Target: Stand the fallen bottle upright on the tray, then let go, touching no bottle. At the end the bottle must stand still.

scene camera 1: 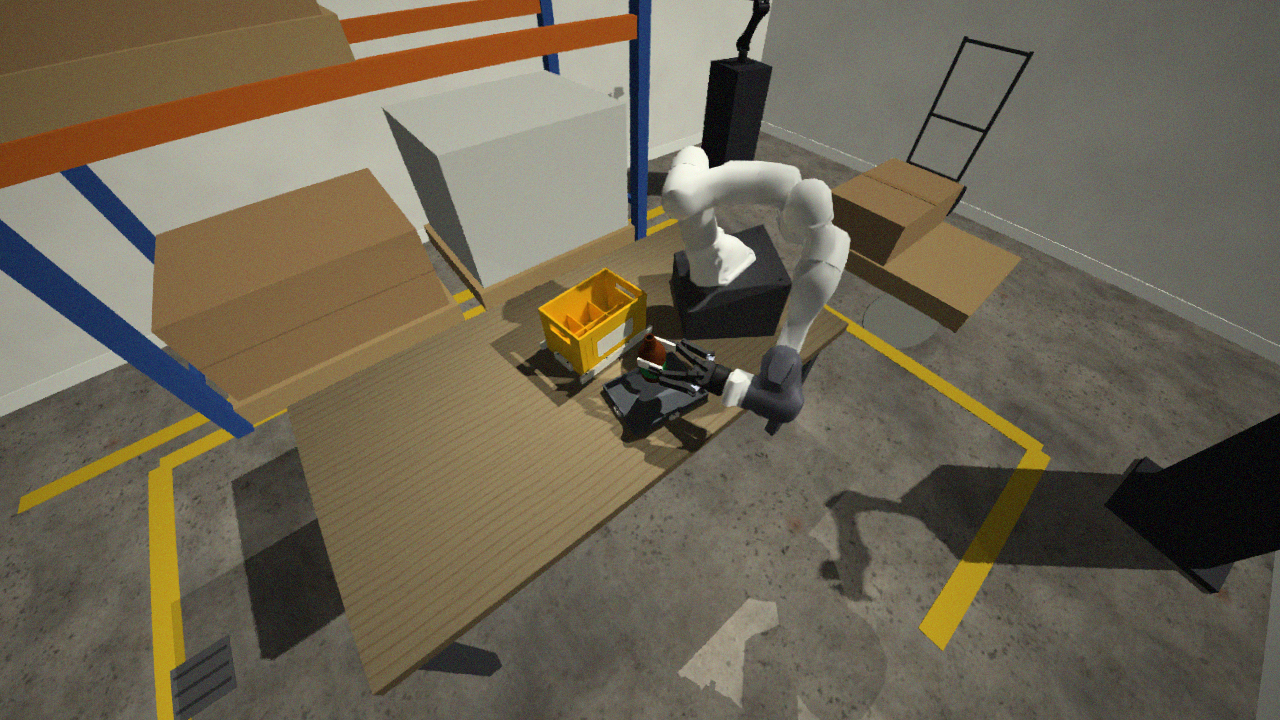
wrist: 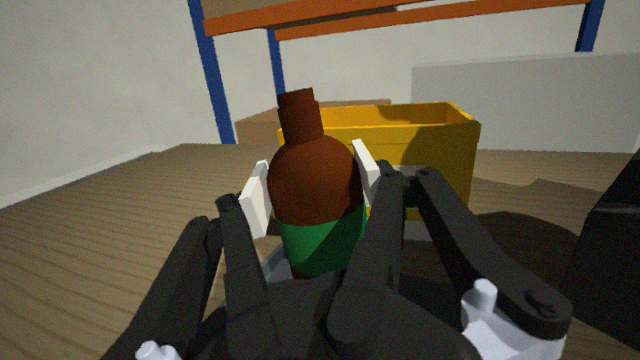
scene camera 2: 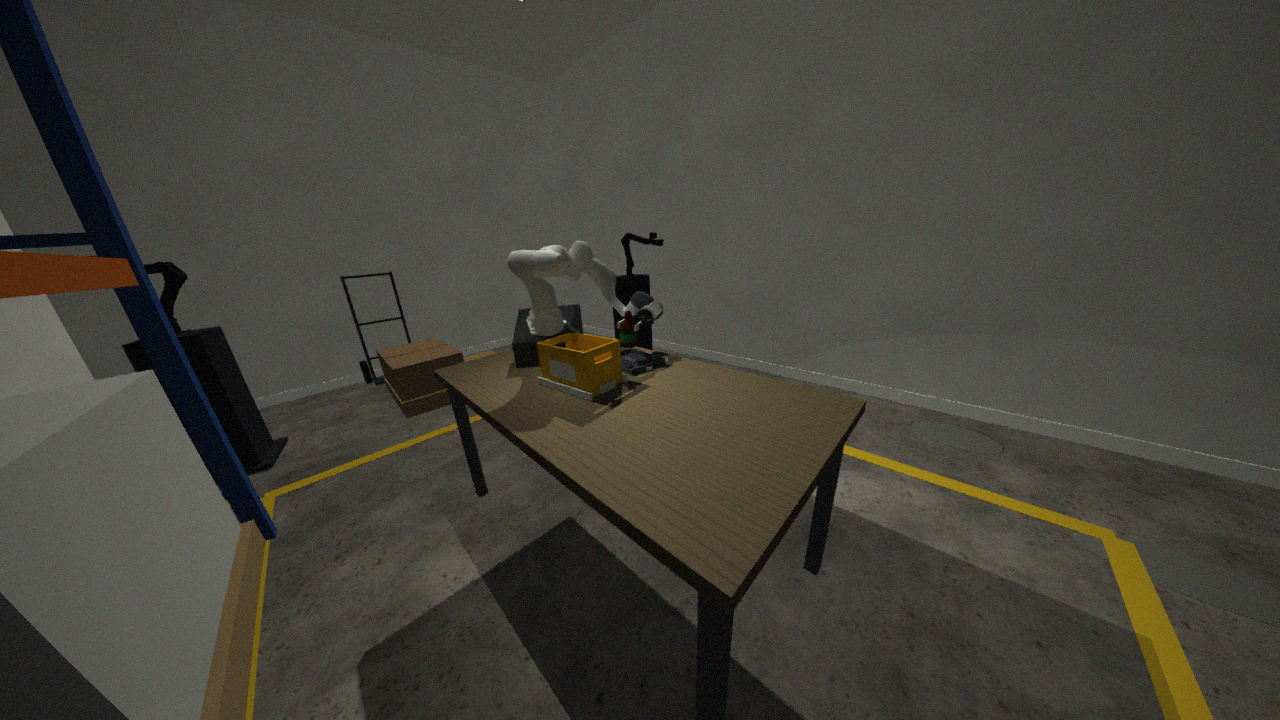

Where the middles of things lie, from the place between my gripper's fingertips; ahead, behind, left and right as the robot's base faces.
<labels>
I see my gripper 20 mm to the right of the brown bottle [scene camera 1: 651, 350], 10 mm past it and 10 mm above it.
</labels>
